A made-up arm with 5 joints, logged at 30 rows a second.
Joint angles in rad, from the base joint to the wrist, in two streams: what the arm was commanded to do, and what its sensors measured. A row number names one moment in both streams.
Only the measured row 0 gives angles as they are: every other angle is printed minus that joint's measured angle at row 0.
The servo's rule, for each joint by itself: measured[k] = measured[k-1] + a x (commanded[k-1-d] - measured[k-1]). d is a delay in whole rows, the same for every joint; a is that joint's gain. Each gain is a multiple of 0.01, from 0.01 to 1. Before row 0 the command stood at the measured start. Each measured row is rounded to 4 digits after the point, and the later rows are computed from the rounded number. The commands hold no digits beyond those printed.
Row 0, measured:
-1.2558 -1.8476 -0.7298 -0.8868 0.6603
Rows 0 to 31, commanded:
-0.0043 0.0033 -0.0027 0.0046 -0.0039
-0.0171 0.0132 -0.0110 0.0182 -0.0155
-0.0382 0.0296 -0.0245 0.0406 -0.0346
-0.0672 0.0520 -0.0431 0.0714 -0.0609
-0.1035 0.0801 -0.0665 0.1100 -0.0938
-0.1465 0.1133 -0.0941 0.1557 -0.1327
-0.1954 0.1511 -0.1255 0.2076 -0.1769
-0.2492 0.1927 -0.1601 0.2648 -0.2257
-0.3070 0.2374 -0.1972 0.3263 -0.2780
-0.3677 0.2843 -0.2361 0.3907 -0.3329
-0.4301 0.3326 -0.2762 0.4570 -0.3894
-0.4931 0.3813 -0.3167 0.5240 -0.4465
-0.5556 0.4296 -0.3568 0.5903 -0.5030
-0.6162 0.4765 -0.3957 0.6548 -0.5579
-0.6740 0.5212 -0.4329 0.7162 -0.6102
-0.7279 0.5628 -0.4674 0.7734 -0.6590
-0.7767 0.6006 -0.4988 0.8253 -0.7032
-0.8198 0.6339 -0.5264 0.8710 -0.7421
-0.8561 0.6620 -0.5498 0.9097 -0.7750
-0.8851 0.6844 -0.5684 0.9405 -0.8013
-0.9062 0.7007 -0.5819 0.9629 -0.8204
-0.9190 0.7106 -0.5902 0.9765 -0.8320
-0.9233 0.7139 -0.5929 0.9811 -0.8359
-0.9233 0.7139 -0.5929 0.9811 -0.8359
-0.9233 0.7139 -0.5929 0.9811 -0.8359
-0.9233 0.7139 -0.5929 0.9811 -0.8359
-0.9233 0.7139 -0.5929 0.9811 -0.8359
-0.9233 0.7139 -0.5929 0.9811 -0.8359
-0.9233 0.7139 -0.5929 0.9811 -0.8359
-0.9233 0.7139 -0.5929 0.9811 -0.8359
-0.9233 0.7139 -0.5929 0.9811 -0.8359
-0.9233 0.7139 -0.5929 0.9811 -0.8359
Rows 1 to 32, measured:
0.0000 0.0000 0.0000 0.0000 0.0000
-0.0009 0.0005 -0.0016 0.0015 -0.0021
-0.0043 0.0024 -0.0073 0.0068 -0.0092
-0.0114 0.0065 -0.0178 0.0176 -0.0227
-0.0231 0.0133 -0.0332 0.0348 -0.0429
-0.0400 0.0233 -0.0535 0.0589 -0.0699
-0.0624 0.0368 -0.0783 0.0899 -0.1032
-0.0903 0.0539 -0.1071 0.1276 -0.1423
-0.1237 0.0747 -0.1394 0.1715 -0.1865
-0.1622 0.0991 -0.1747 0.2210 -0.2350
-0.2054 0.1269 -0.2122 0.2753 -0.2869
-0.2526 0.1578 -0.2512 0.3334 -0.3412
-0.3031 0.1913 -0.2912 0.3944 -0.3970
-0.3561 0.2270 -0.3312 0.4571 -0.4532
-0.4107 0.2644 -0.3705 0.5204 -0.5087
-0.4660 0.3029 -0.4086 0.5831 -0.5625
-0.5210 0.3419 -0.4445 0.6440 -0.6136
-0.5747 0.3807 -0.4776 0.7020 -0.6611
-0.6262 0.4187 -0.5074 0.7561 -0.7040
-0.6745 0.4552 -0.5333 0.8053 -0.7416
-0.7187 0.4896 -0.5547 0.8486 -0.7732
-0.7581 0.5213 -0.5713 0.8852 -0.7982
-0.7919 0.5497 -0.5828 0.9144 -0.8161
-0.8195 0.5743 -0.5890 0.9357 -0.8266
-0.8413 0.5952 -0.5914 0.9502 -0.8315
-0.8585 0.6130 -0.5923 0.9601 -0.8338
-0.8721 0.6281 -0.5927 0.9668 -0.8349
-0.8829 0.6410 -0.5928 0.9714 -0.8354
-0.8914 0.6519 -0.5929 0.9745 -0.8357
-0.8981 0.6612 -0.5929 0.9766 -0.8358
-0.9034 0.6691 -0.5929 0.9780 -0.8359
-0.9076 0.6758 -0.5929 0.9790 -0.8359
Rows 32 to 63, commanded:
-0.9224 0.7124 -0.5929 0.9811 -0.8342
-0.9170 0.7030 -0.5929 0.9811 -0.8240
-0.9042 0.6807 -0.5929 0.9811 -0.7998
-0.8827 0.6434 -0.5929 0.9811 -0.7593
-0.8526 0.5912 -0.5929 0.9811 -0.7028
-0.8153 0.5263 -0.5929 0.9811 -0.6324
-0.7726 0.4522 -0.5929 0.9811 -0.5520
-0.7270 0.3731 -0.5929 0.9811 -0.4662
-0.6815 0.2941 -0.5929 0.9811 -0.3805
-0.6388 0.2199 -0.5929 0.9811 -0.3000
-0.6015 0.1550 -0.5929 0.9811 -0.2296
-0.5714 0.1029 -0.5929 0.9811 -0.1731
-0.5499 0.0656 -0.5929 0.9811 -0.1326
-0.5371 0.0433 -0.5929 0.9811 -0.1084
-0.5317 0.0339 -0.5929 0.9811 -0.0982
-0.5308 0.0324 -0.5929 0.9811 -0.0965
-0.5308 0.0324 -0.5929 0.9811 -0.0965
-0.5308 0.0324 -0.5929 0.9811 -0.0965
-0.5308 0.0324 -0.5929 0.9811 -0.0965
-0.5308 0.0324 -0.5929 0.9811 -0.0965
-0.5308 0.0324 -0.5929 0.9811 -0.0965
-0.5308 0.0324 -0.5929 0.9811 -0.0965
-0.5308 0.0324 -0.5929 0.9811 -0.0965
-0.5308 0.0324 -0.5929 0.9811 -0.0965
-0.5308 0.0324 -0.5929 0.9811 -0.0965
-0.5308 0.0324 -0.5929 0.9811 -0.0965
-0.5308 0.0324 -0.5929 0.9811 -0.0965
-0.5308 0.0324 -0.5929 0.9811 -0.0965
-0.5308 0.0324 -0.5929 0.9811 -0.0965
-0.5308 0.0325 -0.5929 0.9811 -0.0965
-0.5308 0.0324 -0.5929 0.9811 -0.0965
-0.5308 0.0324 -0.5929 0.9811 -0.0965
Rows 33 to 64, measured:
-0.9109 0.6815 -0.5929 0.9797 -0.8359
-0.9133 0.6861 -0.5929 0.9801 -0.8350
-0.9141 0.6886 -0.5929 0.9804 -0.8292
-0.9120 0.6874 -0.5929 0.9806 -0.8136
-0.9058 0.6808 -0.5929 0.9808 -0.7848
-0.8946 0.6674 -0.5929 0.9809 -0.7413
-0.8779 0.6462 -0.5929 0.9810 -0.6836
-0.8558 0.6171 -0.5929 0.9810 -0.6139
-0.8288 0.5805 -0.5929 0.9810 -0.5356
-0.7979 0.5375 -0.5929 0.9810 -0.4534
-0.7645 0.4899 -0.5929 0.9810 -0.3721
-0.7303 0.4397 -0.5929 0.9810 -0.2966
-0.6969 0.3892 -0.5929 0.9810 -0.2311
-0.6660 0.3407 -0.5929 0.9810 -0.1789
-0.6389 0.2961 -0.5929 0.9810 -0.1415
-0.6164 0.2568 -0.5929 0.9810 -0.1186
-0.5984 0.2231 -0.5929 0.9810 -0.1069
-0.5842 0.1945 -0.5929 0.9810 -0.1014
-0.5730 0.1702 -0.5929 0.9810 -0.0988
-0.5641 0.1495 -0.5929 0.9810 -0.0976
-0.5571 0.1319 -0.5929 0.9810 -0.0970
-0.5516 0.1170 -0.5929 0.9810 -0.0967
-0.5472 0.1043 -0.5929 0.9810 -0.0966
-0.5438 0.0935 -0.5929 0.9810 -0.0965
-0.5411 0.0843 -0.5929 0.9810 -0.0965
-0.5389 0.0765 -0.5929 0.9810 -0.0965
-0.5372 0.0699 -0.5929 0.9810 -0.0965
-0.5359 0.0643 -0.5929 0.9810 -0.0965
-0.5348 0.0595 -0.5929 0.9810 -0.0965
-0.5340 0.0554 -0.5929 0.9810 -0.0965
-0.5333 0.0520 -0.5929 0.9810 -0.0965
-0.5328 0.0491 -0.5929 0.9810 -0.0965

